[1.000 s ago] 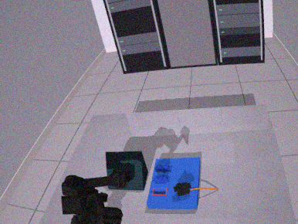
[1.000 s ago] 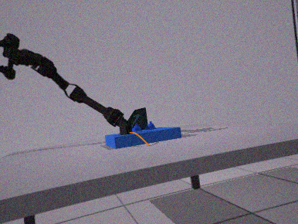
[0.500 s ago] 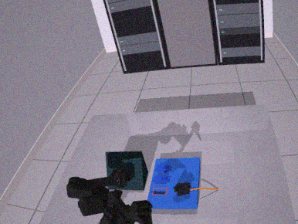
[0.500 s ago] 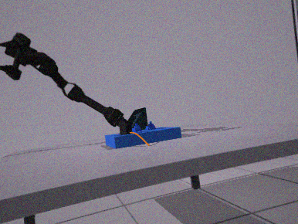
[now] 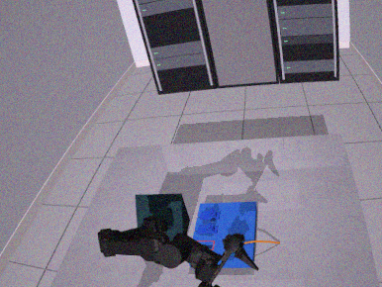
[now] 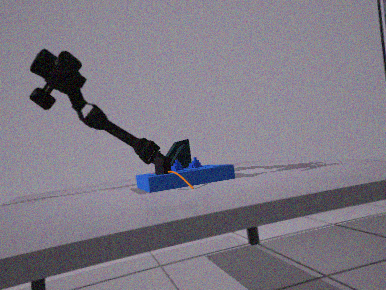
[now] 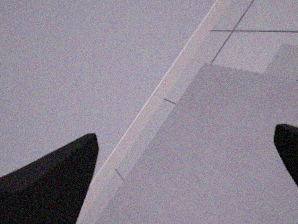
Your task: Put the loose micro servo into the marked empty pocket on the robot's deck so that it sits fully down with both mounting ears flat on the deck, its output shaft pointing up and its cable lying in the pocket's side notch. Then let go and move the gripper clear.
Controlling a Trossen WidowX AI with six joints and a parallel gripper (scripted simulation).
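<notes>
Right now the blue deck is 15 cm behind my gripper tip, 39 cm to the left of it and 32 cm below it.
</notes>
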